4 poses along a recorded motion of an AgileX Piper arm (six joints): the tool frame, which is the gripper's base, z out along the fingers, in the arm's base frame.
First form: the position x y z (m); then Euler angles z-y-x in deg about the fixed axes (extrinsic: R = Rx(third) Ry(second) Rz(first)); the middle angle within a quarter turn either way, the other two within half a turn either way.
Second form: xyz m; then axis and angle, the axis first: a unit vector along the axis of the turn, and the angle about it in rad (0 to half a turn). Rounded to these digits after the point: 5 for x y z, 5 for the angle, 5 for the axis.
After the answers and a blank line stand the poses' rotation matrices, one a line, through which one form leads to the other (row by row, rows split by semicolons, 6 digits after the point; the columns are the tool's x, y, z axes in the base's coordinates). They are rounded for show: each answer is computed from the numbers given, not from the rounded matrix.
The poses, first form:
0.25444, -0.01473, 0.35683, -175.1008, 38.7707, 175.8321
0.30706, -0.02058, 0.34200, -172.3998, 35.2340, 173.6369
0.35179, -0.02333, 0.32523, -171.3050, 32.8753, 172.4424
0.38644, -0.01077, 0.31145, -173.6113, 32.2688, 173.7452
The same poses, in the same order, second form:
0.25444, -0.01473, 0.35683, 0.02994, 0.99932, -0.02131, 2.46292
0.30706, -0.02058, 0.34200, 0.04863, 0.99822, -0.03439, 2.52166
0.35179, -0.02333, 0.32523, 0.05631, 0.99747, -0.04344, 2.56079
0.38644, -0.01077, 0.31145, 0.03991, 0.99847, -0.03840, 2.57407

-0.776810 0.066585 0.626205; 0.039831 0.997598 -0.056665; -0.628474 -0.019076 -0.777596
-0.809627 0.108030 0.576917; 0.068068 0.993565 -0.090525; -0.582984 -0.034022 -0.811771
-0.830202 0.126965 0.542812; 0.079290 0.990713 -0.110460; -0.551796 -0.048665 -0.832558
-0.840302 0.094087 0.533892; 0.052804 0.994347 -0.092123; -0.539541 -0.049219 -0.840519

